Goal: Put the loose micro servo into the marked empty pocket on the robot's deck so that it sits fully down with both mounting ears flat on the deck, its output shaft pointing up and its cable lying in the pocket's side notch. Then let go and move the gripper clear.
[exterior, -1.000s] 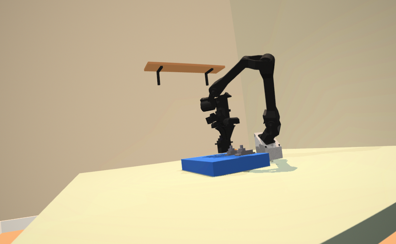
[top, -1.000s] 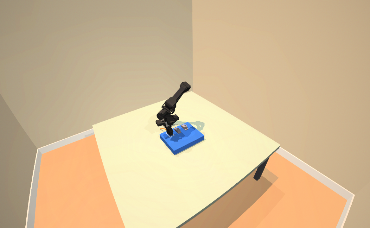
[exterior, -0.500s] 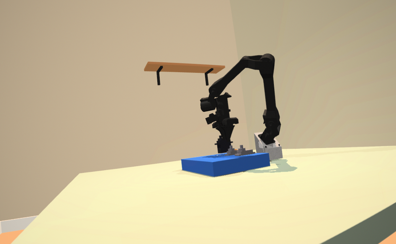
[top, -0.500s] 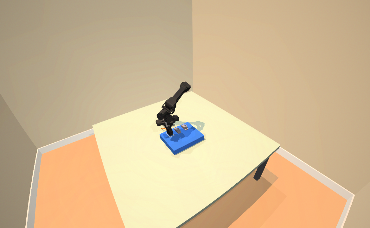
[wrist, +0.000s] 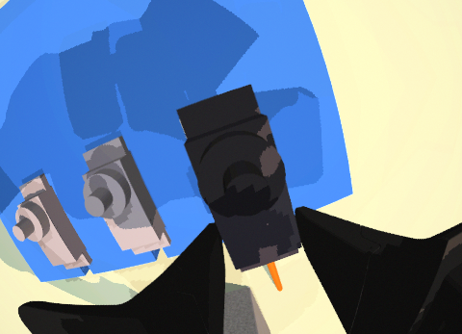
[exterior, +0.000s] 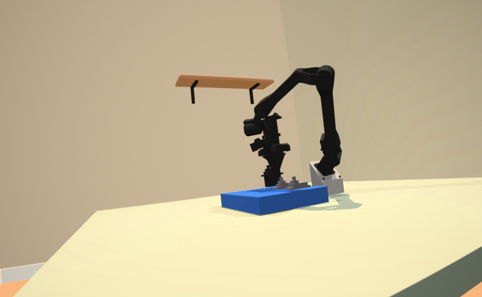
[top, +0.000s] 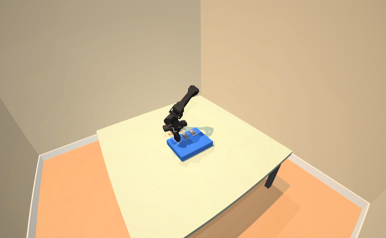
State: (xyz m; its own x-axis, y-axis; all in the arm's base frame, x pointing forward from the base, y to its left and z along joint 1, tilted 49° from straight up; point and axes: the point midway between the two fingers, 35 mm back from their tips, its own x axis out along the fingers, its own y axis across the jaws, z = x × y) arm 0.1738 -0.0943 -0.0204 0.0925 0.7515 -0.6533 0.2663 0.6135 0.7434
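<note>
The blue deck lies 13 cm ahead of my gripper tip, 8 cm below it and 6 cm to the left of it.
</note>
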